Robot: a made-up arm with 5 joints.
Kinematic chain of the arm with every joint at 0, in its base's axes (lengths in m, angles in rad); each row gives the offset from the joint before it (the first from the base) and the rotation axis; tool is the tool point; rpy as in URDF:
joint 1: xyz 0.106 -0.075 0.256 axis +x
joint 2: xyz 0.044 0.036 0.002 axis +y
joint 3: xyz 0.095 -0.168 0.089 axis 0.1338 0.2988 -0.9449
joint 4: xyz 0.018 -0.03 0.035 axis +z
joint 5: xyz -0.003 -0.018 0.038 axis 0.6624 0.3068 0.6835
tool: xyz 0 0.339 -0.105 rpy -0.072 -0.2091 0.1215
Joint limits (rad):
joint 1: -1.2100..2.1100
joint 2: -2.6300..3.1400
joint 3: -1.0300..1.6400
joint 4: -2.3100..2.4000
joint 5: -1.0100..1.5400
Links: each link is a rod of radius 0.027 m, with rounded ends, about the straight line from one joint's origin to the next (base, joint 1, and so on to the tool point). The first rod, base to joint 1, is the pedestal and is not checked.
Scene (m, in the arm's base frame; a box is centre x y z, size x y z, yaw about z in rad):
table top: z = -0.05
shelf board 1: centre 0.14 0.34 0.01 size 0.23 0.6 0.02 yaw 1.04
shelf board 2: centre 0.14 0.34 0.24 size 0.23 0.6 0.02 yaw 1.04
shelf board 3: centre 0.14 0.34 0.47 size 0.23 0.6 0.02 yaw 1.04
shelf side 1: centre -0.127 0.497 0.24 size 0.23 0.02 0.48 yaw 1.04
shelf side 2: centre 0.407 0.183 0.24 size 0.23 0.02 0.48 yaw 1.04
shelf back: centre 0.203 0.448 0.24 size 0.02 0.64 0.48 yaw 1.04
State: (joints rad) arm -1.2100 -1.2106 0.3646 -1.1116 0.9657
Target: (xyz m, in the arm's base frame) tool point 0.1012 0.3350 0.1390
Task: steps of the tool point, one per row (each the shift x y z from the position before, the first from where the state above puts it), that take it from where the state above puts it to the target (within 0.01 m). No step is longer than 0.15 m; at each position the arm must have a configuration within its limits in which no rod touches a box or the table.
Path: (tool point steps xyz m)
1: -0.0886 -0.0798 0.0341
2: -0.0674 -0.0878 -0.0068
3: -0.0411 -0.0734 -0.0465
4: -0.0128 -0.0413 -0.0729
5: 0.0146 -0.0011 -0.0795
6: 0.0383 0.0358 -0.0663
7: 0.0561 0.0607 -0.0388
8: 0.0667 0.0700 -0.0059
9: 0.0701 0.0659 0.0244
10: 0.0667 0.0534 0.0479

